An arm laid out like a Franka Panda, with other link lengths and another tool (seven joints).
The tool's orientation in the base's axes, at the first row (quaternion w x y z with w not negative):
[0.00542 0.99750 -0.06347 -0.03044]
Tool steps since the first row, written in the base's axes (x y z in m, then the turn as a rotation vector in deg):
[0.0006 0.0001 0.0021 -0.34 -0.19 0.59]
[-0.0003 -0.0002 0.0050 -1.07 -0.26 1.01]
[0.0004 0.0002 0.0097 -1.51 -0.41 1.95]
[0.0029 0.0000 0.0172 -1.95 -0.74 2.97]
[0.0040 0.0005 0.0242 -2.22 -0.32 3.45]
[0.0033 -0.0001 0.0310 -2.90 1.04 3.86]
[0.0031 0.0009 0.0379 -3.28 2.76 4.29]
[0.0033 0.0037 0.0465 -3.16 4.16 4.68]
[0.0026 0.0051 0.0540 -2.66 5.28 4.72]
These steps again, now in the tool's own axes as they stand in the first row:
[0.0005 -0.0001 -0.0021 -0.35 0.24 -0.57]
[-0.0006 0.0003 -0.0050 -1.09 0.41 -0.94]
[-0.0002 -0.0001 -0.0097 -1.56 0.63 -1.85]
[0.0018 -0.0001 -0.0173 -2.02 1.02 -2.84]
[0.0024 -0.0006 -0.0244 -2.36 0.65 -3.30]
[0.0014 0.0001 -0.0311 -3.24 -0.61 -3.68]
[0.0007 -0.0007 -0.0380 -3.86 -2.26 -4.10]
[0.0000 -0.0034 -0.0466 -3.94 -3.66 -4.51]
[-0.0013 -0.0046 -0.0541 -3.59 -4.83 -4.58]

